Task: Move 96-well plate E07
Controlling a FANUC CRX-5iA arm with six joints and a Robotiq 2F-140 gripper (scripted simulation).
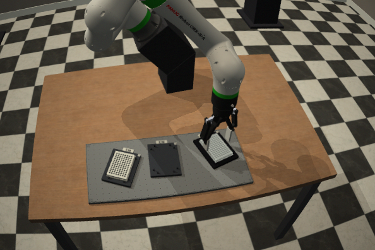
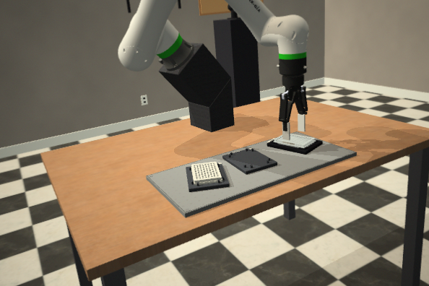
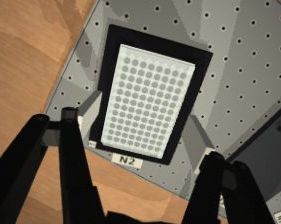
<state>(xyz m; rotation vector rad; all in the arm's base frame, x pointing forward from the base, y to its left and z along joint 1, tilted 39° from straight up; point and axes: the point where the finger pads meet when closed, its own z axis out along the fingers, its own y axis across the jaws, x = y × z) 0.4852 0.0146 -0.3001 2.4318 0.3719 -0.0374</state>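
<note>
My gripper is now 5 cm above the plate. Round my hand: landing nest N3: 22 cm to the right, 6 cm below, 1 cm ahead; N2 label: 9 cm behind, 6 cm below, 3 cm to the right; plate nest N2: 6 cm below.
</note>
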